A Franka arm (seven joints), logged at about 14 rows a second.
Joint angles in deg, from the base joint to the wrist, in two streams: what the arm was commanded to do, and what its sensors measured. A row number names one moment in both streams.
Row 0, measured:
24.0, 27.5, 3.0, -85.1, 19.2, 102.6, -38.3
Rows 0 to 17, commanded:
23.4, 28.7, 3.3, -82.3, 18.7, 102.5, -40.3
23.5, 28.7, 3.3, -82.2, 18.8, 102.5, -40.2
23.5, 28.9, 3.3, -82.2, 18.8, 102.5, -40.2
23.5, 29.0, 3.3, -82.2, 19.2, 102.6, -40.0
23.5, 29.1, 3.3, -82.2, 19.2, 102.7, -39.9
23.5, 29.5, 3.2, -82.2, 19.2, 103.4, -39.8
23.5, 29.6, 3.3, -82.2, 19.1, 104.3, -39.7
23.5, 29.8, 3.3, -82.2, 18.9, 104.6, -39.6
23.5, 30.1, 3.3, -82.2, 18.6, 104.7, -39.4
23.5, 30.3, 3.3, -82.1, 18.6, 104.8, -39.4
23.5, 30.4, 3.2, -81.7, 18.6, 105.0, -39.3
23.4, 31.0, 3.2, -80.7, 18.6, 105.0, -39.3
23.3, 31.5, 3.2, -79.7, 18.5, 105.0, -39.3
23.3, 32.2, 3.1, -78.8, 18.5, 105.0, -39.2
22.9, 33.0, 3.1, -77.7, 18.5, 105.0, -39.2
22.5, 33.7, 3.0, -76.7, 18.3, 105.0, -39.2
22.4, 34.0, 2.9, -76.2, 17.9, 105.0, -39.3
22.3, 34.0, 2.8, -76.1, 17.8, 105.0, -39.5
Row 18, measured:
22.9, 31.9, 2.7, -79.5, 19.0, 105.5, -38.9
